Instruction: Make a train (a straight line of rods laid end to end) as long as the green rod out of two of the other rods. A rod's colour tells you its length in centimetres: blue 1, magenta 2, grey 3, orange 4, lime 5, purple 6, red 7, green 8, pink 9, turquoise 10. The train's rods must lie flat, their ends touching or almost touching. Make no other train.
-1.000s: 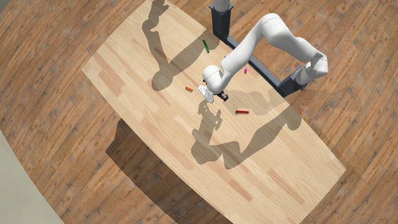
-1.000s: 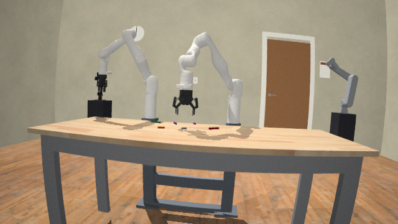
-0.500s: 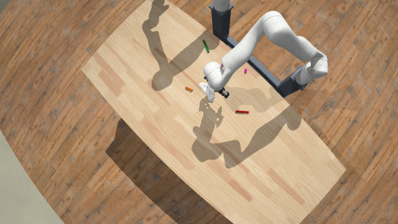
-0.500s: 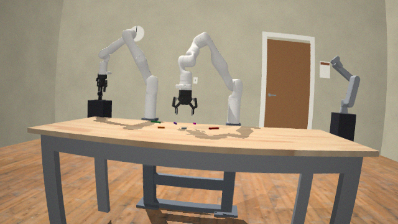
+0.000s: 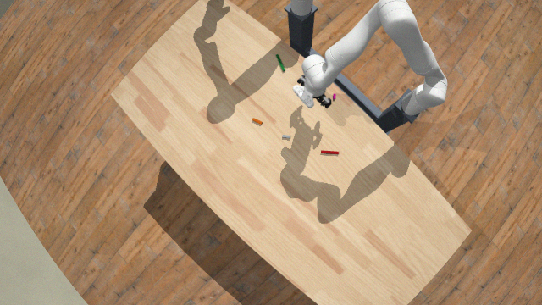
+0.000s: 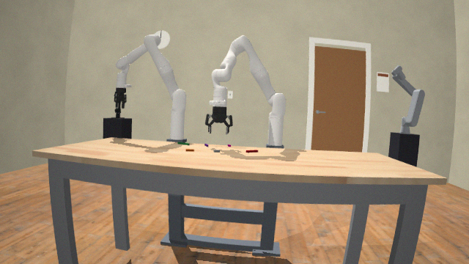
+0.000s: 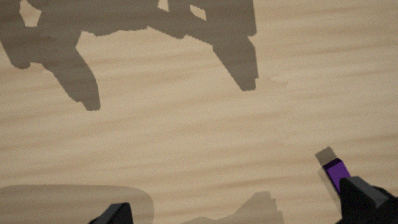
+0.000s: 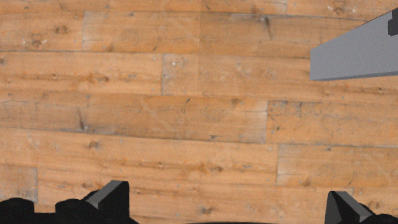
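Now: left hand 180 mm short of the grey rod, 30 mm to the right of it and 70 mm above it. From my left hand the other things lie so: purple rod 30 mm behind, 70 mm to the right, 70 mm below; then magenta rod 70 mm behind, 50 mm to the left, 70 mm below; then green rod 30 mm behind, 200 mm to the right, 70 mm below.
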